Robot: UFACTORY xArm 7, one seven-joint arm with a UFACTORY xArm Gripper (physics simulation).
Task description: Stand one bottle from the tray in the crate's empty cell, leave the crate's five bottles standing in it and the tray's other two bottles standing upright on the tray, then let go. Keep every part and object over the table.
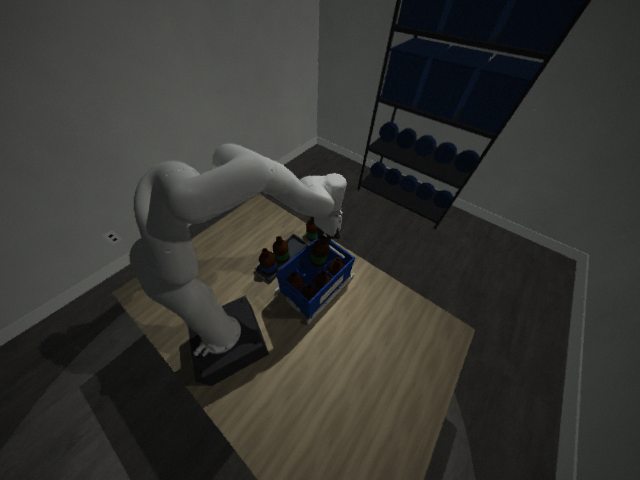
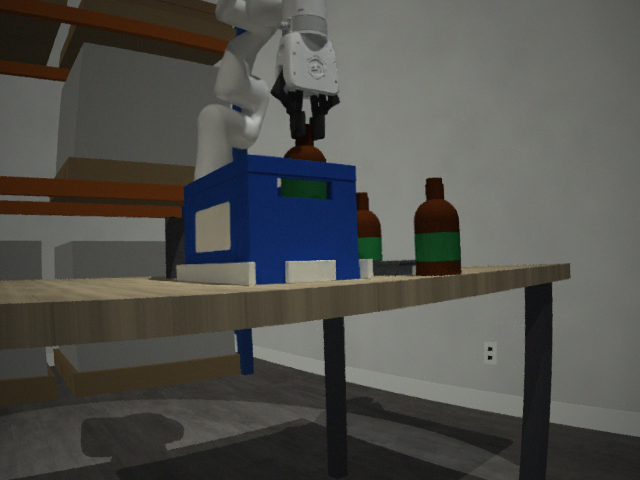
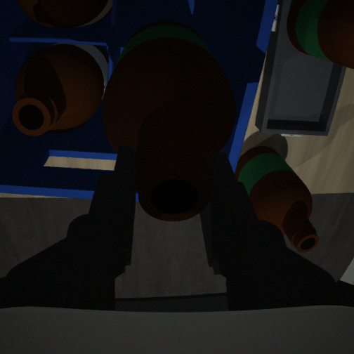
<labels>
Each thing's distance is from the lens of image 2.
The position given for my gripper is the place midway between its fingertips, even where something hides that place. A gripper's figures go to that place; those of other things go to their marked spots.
my gripper (image 2: 308,138): 76 cm
green-banded bottle (image 2: 368,225): 88 cm
</labels>
